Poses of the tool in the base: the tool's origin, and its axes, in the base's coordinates. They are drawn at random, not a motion.
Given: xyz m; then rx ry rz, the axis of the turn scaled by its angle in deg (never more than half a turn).
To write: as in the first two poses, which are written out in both.
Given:
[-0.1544 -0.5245 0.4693 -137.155 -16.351 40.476]
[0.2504 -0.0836 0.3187 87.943 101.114 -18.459]
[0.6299 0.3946 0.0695 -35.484 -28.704 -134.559]
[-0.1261 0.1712 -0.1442 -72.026 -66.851 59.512]
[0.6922 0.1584 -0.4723 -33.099 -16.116 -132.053]
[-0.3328 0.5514 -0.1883 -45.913 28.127 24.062]
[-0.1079 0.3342 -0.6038 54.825 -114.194 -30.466]
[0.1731 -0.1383 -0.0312 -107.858 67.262 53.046]
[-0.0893 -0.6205 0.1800 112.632 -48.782 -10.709]
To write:
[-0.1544 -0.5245 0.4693 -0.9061 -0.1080 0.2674 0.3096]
[0.2504 -0.0836 0.3187 0.6012 0.6913 -0.1262 0.3805]
[0.6299 0.3946 0.0695 -0.2362 -0.1911 -0.8957 0.3248]
[-0.1261 0.1712 -0.1442 -0.5284 -0.4905 0.4366 0.5381]
[0.6922 0.1584 -0.4723 -0.2247 -0.1094 -0.8965 0.3658]
[-0.3328 0.5514 -0.1883 -0.3832 0.2348 0.2008 0.8705]
[-0.1079 0.3342 -0.6038 0.3818 -0.7953 -0.2122 0.4204]
[0.1731 -0.1383 -0.0312 -0.7304 0.4555 0.3592 0.3605]
[-0.0893 -0.6205 0.1800 0.8042 -0.3483 -0.0765 0.4756]

